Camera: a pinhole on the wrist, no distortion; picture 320 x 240 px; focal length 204.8 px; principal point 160.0 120.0 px. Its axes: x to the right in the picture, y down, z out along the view. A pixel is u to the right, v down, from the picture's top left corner.
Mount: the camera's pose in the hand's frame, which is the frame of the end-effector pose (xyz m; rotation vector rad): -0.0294 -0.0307 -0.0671 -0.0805 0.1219 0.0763
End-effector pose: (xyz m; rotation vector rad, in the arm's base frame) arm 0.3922 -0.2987 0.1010 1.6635 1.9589 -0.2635
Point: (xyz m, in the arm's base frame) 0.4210 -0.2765 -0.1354
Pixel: 260 107
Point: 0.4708 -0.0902 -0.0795
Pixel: outside the picture
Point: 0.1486 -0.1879 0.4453
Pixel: behind the camera
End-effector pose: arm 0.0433 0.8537 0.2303 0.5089 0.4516 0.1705
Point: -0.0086 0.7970 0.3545
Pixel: 37 173
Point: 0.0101 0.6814 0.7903
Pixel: 42 175
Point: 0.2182 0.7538 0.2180
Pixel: 302 17
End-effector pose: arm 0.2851 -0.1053 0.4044 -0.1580 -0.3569 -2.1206
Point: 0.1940 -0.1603 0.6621
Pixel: 257 116
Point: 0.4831 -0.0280 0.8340
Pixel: 129 203
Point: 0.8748 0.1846 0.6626
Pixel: outside the picture
